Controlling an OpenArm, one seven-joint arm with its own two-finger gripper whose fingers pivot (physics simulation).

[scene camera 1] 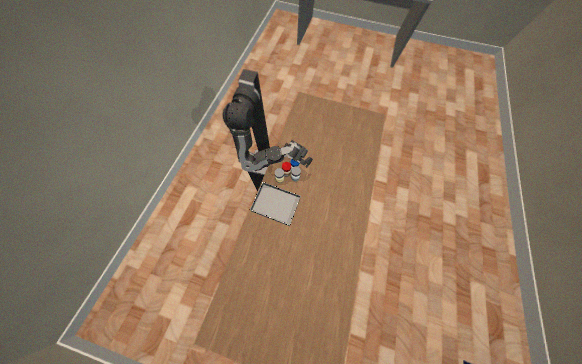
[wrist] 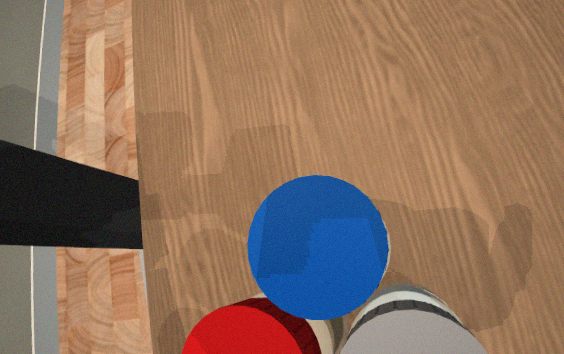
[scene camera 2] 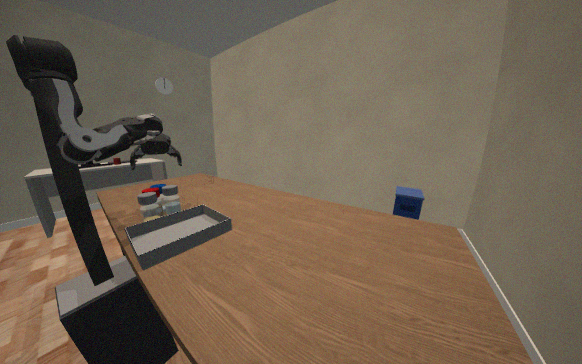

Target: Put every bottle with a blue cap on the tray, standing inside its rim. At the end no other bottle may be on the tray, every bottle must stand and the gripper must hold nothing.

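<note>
The blue-capped bottle (scene camera 1: 295, 163) (scene camera 2: 158, 187) (wrist: 318, 247) stands at the back of a tight group. The red-capped bottle (scene camera 1: 286, 166) (scene camera 2: 150, 191) (wrist: 245, 332) stands close beside it. A grey-capped bottle (scene camera 1: 296, 173) (scene camera 2: 170, 191) (wrist: 412, 332) stands on its other side, and a second grey-capped bottle (scene camera 1: 279, 174) (scene camera 2: 148, 201) is nearer the tray. The grey tray (scene camera 1: 276, 204) (scene camera 2: 182, 246) is empty. My gripper (scene camera 2: 157, 165) is open and empty, above the group. The blue cap is below it in the wrist view; the fingers do not show there.
The bottles and tray are near the edge of the wooden table (scene camera 1: 300, 280) (scene camera 2: 320, 270) (wrist: 350, 75) on the side of the arm's black post (scene camera 1: 260, 120) (scene camera 2: 75, 200) (wrist: 65, 200). The neighbouring bottles stand very close to the blue-capped one.
</note>
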